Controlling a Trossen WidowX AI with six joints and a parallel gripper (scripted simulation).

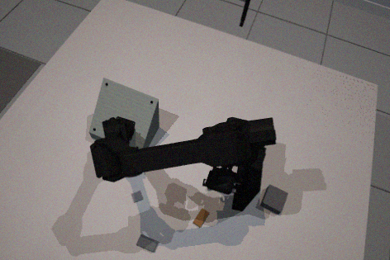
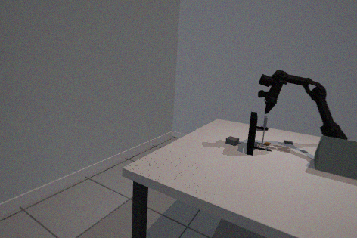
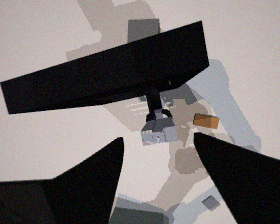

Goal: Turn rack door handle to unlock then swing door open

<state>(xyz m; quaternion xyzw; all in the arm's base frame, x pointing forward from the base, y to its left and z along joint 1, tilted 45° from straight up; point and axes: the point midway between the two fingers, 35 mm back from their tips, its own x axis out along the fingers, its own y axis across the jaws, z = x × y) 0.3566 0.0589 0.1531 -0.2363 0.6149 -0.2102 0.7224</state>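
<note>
Right now my gripper tip is 90 mm above the thin grey handle and 10 mm past it. Round my gripper tip: orange block (220 mm below, 100 mm to the right, 30 mm behind); grey block (210 mm below, 180 mm ahead, 30 mm to the left).
</note>
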